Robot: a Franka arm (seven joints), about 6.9 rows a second.
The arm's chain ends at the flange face. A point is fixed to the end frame.
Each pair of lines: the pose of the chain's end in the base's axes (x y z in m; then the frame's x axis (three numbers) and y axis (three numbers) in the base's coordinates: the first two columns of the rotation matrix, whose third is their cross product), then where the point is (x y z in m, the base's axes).
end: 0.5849 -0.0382 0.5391 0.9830 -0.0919 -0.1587 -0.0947 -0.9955 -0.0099
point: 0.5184 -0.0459 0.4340
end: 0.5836 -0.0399 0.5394 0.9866 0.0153 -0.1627 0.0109 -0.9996 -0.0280
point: 0.5178 -0.0527 0.4343
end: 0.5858 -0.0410 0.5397 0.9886 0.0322 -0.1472 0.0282 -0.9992 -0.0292
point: 0.5219 -0.0547 0.4336
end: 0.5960 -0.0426 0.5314 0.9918 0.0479 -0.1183 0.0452 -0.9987 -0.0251
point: 0.5355 -0.0577 0.4235
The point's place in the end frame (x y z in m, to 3 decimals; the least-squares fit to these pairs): -0.048 0.015 0.114
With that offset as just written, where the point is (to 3 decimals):
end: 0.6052 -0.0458 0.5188 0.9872 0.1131 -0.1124 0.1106 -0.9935 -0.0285
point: 0.546 -0.064 0.411
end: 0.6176 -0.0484 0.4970 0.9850 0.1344 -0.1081 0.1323 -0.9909 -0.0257
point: 0.560 -0.068 0.389
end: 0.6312 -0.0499 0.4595 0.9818 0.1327 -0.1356 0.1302 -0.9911 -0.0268
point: 0.570 -0.070 0.353
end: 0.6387 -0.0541 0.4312 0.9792 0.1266 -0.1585 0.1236 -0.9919 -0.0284
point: 0.575 -0.074 0.326
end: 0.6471 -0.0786 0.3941 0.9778 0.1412 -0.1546 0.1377 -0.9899 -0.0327
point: 0.584 -0.099 0.288
